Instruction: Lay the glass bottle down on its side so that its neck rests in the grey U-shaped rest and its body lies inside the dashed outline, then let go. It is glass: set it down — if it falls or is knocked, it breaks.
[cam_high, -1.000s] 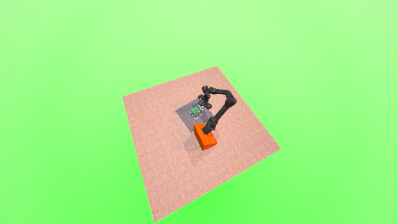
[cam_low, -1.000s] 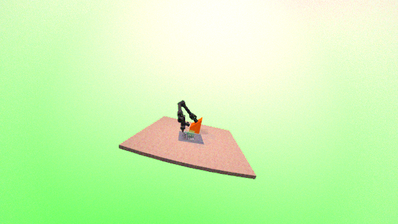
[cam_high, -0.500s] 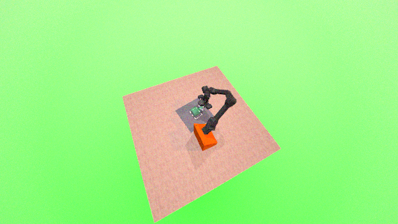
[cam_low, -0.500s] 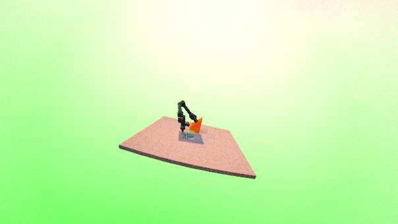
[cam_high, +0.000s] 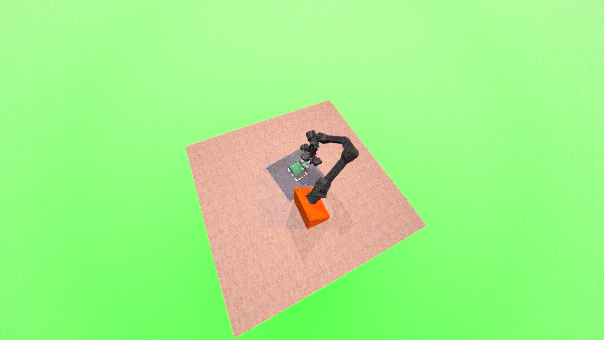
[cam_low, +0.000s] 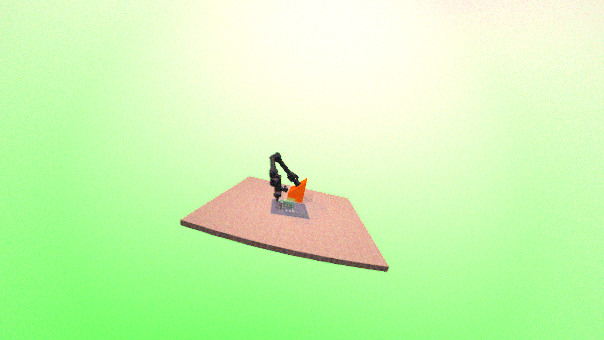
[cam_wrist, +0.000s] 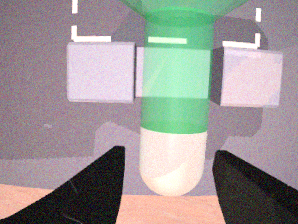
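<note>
The green glass bottle is 1 cm behind my gripper tip and 5 cm to the left of it. From my gripper tip the other things lie so: grey mat (2 cm behind, 11 cm to the left, 5 cm below).
</note>
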